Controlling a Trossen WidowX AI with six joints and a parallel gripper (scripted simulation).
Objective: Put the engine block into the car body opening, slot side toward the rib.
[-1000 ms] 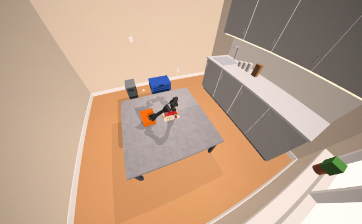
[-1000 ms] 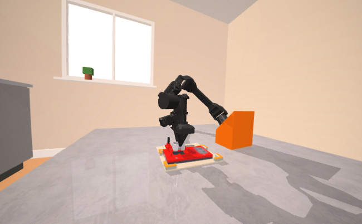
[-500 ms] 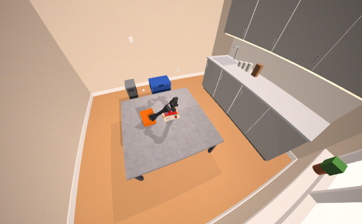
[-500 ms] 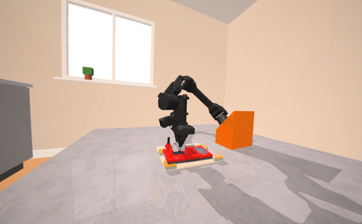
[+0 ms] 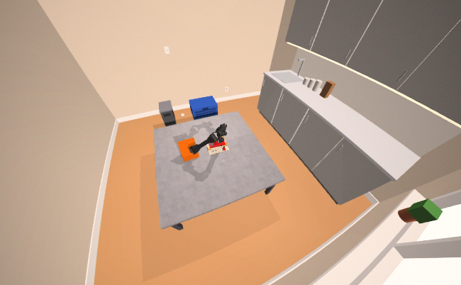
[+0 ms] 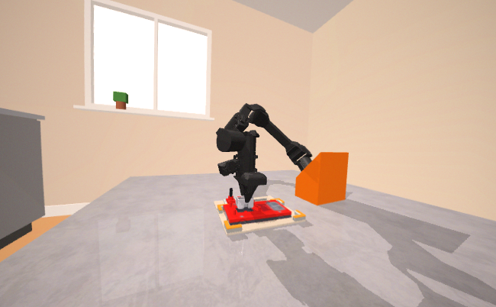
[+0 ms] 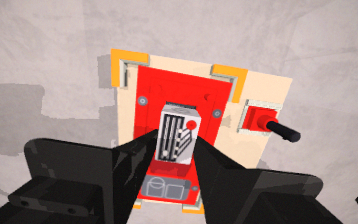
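Right now my gripper tip is 1 cm above the engine block. The rest, counted from my gripper tip: black upright piece: 2 cm ahead, 11 cm to the right, 2 cm below.
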